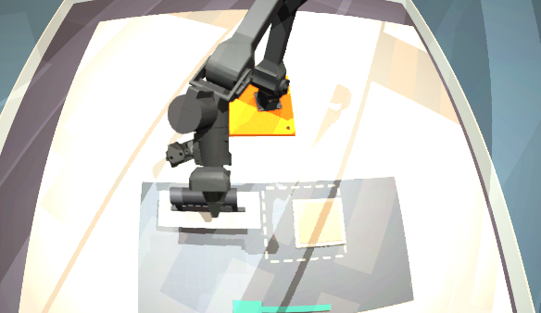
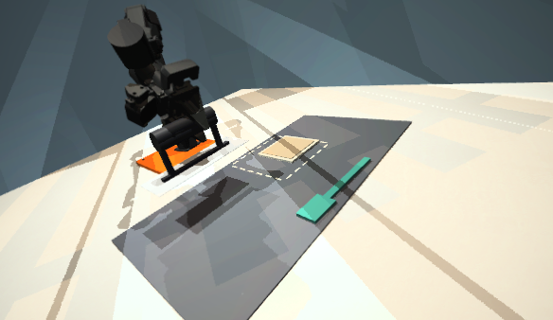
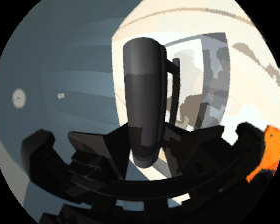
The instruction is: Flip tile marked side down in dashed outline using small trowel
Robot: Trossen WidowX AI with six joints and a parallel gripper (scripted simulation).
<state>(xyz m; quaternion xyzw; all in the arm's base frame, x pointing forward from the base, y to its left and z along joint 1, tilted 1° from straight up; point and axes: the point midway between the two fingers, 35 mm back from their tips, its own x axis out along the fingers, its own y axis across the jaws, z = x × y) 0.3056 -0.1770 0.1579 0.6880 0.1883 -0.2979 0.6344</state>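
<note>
The tile is 20 mm ahead of my gripper tip, 220 mm to the left of it and 140 mm below it. From my gripper tip the other things lie so: teal flat tool: 200 mm ahead, 70 mm to the left, 140 mm below; then grey mat: 60 mm ahead, 120 mm to the left, 160 mm below; then small trowel: 20 mm behind, 10 mm to the left, 10 mm below.
</note>
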